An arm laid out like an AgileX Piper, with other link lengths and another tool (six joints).
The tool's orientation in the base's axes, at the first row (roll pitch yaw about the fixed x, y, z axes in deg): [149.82 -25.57 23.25]
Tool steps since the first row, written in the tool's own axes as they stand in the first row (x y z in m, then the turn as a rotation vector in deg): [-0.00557 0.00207 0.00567 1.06 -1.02 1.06]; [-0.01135 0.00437 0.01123 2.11 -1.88 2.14]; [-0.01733 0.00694 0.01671 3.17 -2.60 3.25]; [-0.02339 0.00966 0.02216 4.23 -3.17 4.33]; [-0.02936 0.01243 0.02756 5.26 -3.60 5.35]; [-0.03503 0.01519 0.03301 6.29 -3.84 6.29]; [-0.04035 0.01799 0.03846 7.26 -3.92 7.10]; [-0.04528 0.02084 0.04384 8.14 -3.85 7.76]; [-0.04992 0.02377 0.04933 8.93 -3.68 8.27]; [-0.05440 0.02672 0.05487 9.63 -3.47 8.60]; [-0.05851 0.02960 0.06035 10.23 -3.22 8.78]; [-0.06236 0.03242 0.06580 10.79 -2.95 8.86]
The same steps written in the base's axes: [-0.00125 -0.00559 -0.00589 1.31 0.94 -0.83]; [-0.00271 -0.01142 -0.01167 2.64 1.73 -1.61]; [-0.00433 -0.01753 -0.01736 4.02 2.39 -2.35]; [-0.00602 -0.02380 -0.02299 5.40 2.93 -2.99]; [-0.00765 -0.03006 -0.02853 6.74 3.36 -3.53]; [-0.00901 -0.03622 -0.03397 8.07 3.64 -3.93]; [-0.01007 -0.04230 -0.03925 9.30 3.80 -4.18]; [-0.01084 -0.04825 -0.04428 10.40 3.84 -4.28]; [-0.01130 -0.05421 -0.04923 11.36 3.82 -4.26]; [-0.01160 -0.06014 -0.05415 12.14 3.78 -4.12]; [-0.01163 -0.06587 -0.05889 12.77 3.71 -3.89]; [-0.01147 -0.07143 -0.06352 13.32 3.65 -3.59]
